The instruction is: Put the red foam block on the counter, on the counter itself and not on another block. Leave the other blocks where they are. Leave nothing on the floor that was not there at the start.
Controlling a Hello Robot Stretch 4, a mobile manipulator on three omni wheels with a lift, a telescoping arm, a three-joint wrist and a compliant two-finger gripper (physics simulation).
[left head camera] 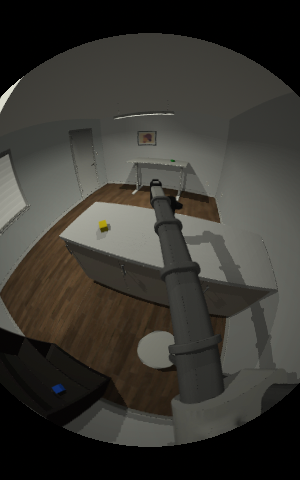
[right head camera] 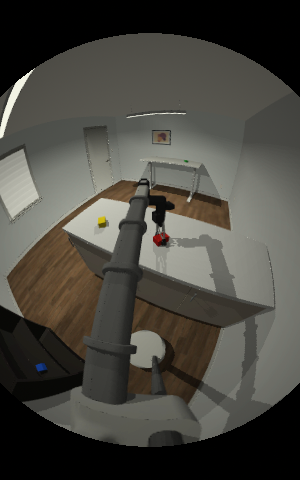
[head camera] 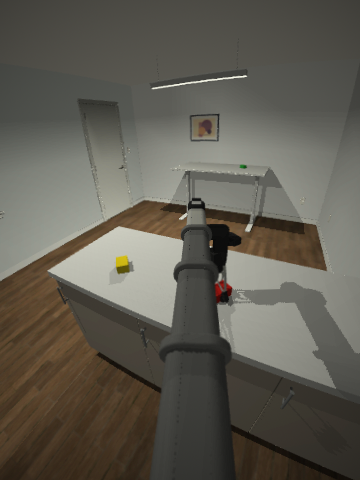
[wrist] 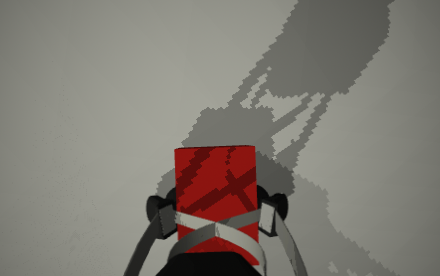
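Where they show: gripper, fingertip midpoint: (right head camera: 160, 241) (head camera: 218, 296) (wrist: 218, 201); robot's base at its link origin: (left head camera: 157, 348) (right head camera: 144, 348).
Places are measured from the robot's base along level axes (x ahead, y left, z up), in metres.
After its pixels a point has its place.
Note:
My gripper (head camera: 222, 294) {x 0.712, y -0.097, z 0.883 m} (right head camera: 161, 241) {x 0.712, y -0.097, z 0.883 m} (wrist: 218, 201) {x 0.712, y -0.097, z 0.883 m} points down and is shut on the red foam block (head camera: 227, 288) {x 0.714, y -0.133, z 0.928 m} (right head camera: 157, 239) {x 0.685, y -0.079, z 0.928 m} (wrist: 215, 175) {x 0.732, y -0.119, z 0.928 m}, one fingertip on each side. The block is over the white counter (head camera: 150, 285) {x 0.771, y 0.213, z 0.883 m} (left head camera: 135, 237) {x 0.763, y 0.125, z 0.883 m} (right head camera: 182, 260) {x 0.555, y -0.236, z 0.883 m} (wrist: 75, 100) {x 0.870, y -0.101, z 0.883 m}, away from its edges. In the wrist view its shadow begins right at its far edge, so it is low. Whether its underside touches the counter is hidden. The arm hides the block in the left head view. A yellow block (head camera: 122, 264) {x 0.869, y 0.373, z 0.928 m} (left head camera: 103, 226) {x 0.862, y 0.370, z 0.925 m} (right head camera: 102, 221) {x 0.871, y 0.363, z 0.928 m} sits on the counter's left part.
A green block (head camera: 243, 166) {x 3.461, y -0.771, z 0.953 m} (left head camera: 173, 161) {x 3.456, y -0.800, z 0.947 m} (right head camera: 186, 161) {x 3.448, y -0.789, z 0.932 m} lies on the far white table (head camera: 215, 169) {x 3.378, y -0.309, z 0.923 m}. A blue block (left head camera: 58, 389) {x -0.420, y 0.775, z 0.566 m} (right head camera: 41, 367) {x -0.409, y 0.767, z 0.565 m} lies on dark furniture at lower left. A round white object (left head camera: 154, 349) {x 0.006, y 0.039, z 0.187 m} (right head camera: 146, 347) {x 0.019, y -0.025, z 0.187 m} is on the floor in front of the counter.

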